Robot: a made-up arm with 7 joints. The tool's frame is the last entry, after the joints.
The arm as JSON. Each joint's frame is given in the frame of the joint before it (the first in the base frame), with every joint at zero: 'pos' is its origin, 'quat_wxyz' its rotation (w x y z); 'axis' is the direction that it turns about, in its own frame. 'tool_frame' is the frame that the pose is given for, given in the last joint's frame.
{
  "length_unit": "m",
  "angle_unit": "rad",
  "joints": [
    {
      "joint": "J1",
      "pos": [
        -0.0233,
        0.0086,
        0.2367
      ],
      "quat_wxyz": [
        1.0,
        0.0,
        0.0,
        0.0
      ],
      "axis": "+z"
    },
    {
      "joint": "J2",
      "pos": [
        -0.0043,
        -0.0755,
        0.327
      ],
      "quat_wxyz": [
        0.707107,
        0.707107,
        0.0,
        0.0
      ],
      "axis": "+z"
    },
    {
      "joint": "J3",
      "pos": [
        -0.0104,
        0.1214,
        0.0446
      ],
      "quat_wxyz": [
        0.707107,
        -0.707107,
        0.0,
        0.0
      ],
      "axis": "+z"
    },
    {
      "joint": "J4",
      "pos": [
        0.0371,
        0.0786,
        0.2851
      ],
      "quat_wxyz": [
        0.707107,
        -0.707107,
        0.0,
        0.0
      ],
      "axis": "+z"
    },
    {
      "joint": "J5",
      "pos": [
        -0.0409,
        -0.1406,
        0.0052
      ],
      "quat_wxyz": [
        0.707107,
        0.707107,
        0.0,
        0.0
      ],
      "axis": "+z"
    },
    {
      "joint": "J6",
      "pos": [
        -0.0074,
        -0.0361,
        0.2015
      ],
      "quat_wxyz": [
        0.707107,
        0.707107,
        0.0,
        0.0
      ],
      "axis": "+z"
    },
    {
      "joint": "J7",
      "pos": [
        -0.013,
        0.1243,
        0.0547
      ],
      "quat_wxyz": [
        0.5,
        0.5,
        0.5,
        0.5
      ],
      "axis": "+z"
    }
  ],
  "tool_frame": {
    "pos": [
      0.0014,
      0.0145,
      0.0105
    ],
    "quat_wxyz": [
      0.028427,
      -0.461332,
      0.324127,
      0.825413
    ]
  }
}
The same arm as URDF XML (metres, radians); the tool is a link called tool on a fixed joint. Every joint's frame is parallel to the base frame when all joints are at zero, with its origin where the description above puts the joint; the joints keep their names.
<robot name="arm">
<joint name="tool_joint" type="fixed"><parent link="link7"/><child link="tool"/><origin xyz="0.0105 -0.0145 0.0014" rpy="-2.7059 0.6098 2.829"/></joint>
<joint name="J7" type="continuous"><parent link="link6"/><child link="link7"/><origin xyz="-0.013 -0.0547 0.1243" rpy="0 0 0"/><axis xyz="1 0 0"/></joint>
<joint name="J6" type="continuous"><parent link="link5"/><child link="link6"/><origin xyz="-0.0074 -0.0361 0.2015" rpy="0 0 0"/><axis xyz="0 -1 0"/></joint>
<joint name="J5" type="continuous"><parent link="link4"/><child link="link5"/><origin xyz="-0.0409 0.0052 0.1406" rpy="0 0 0"/><axis xyz="0 0 1"/></joint>
<joint name="J4" type="continuous"><parent link="link3"/><child link="link4"/><origin xyz="0.0371 0.0786 0.2851" rpy="0 0 0"/><axis xyz="0 1 0"/></joint>
<joint name="J3" type="continuous"><parent link="link2"/><child link="link3"/><origin xyz="-0.0104 -0.0446 0.1214" rpy="0 0 0"/><axis xyz="0 0 1"/></joint>
<joint name="J2" type="continuous"><parent link="link1"/><child link="link2"/><origin xyz="-0.0043 -0.0755 0.327" rpy="0 0 0"/><axis xyz="0 -1 0"/></joint>
<joint name="J1" type="continuous"><parent link="base_link"/><child link="link1"/><origin xyz="-0.0233 0.0086 0.2367" rpy="0 0 0"/><axis xyz="0 0 1"/></joint>
<link name="base_link"/>
<link name="link1"/>
<link name="link2"/>
<link name="link3"/>
<link name="link4"/>
<link name="link5"/>
<link name="link6"/>
<link name="link7"/>
<link name="tool"/>
</robot>

